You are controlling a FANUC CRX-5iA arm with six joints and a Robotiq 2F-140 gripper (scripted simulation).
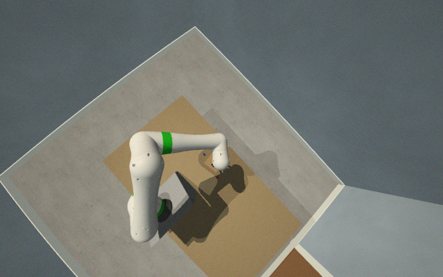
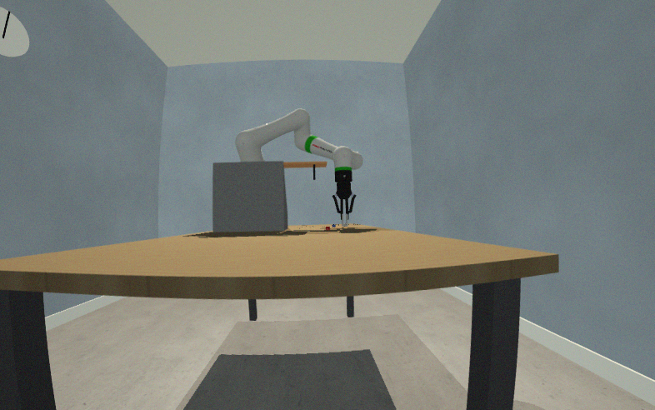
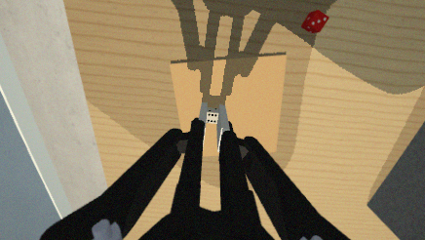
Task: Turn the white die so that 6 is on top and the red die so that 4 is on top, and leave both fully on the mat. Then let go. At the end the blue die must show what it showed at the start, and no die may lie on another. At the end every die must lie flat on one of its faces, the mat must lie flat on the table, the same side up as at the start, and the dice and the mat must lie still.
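Right now the white die is 3 cm below my hand. From my hand the other things lie so: blue die: 5 cm behind, 12 cm to the left, 4 cm below; red die: 9 cm behind, 12 cm to the right, 4 cm below; tan mat: 2 cm behind, 4 cm below.
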